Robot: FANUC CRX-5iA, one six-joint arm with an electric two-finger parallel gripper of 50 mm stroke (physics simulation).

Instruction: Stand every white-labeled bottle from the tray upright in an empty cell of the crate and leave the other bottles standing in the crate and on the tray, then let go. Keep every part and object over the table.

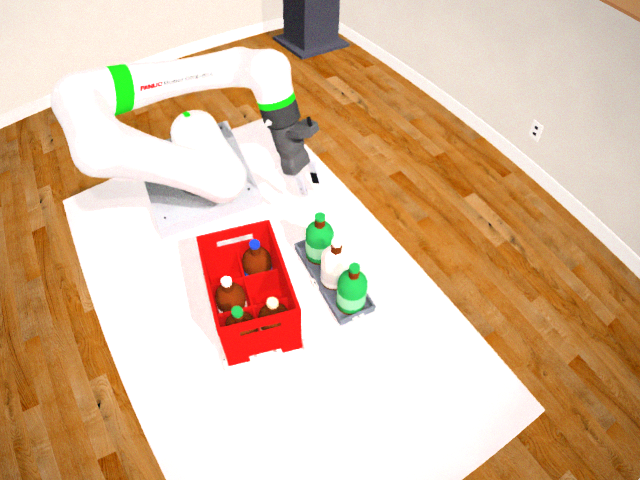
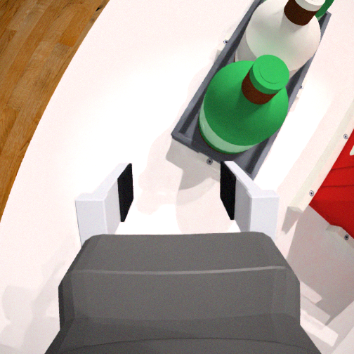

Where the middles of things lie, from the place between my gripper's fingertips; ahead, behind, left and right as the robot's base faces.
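White-capped brown bottle (image 1: 229,294), counted from my hand: 14 cm ahead of it, 32 cm to the right of it, 8 cm below it. Relative to the blue-capped bottle (image 1: 256,259), my hand is 8 cm short of it, 21 cm to the left of it and 8 cm above it.
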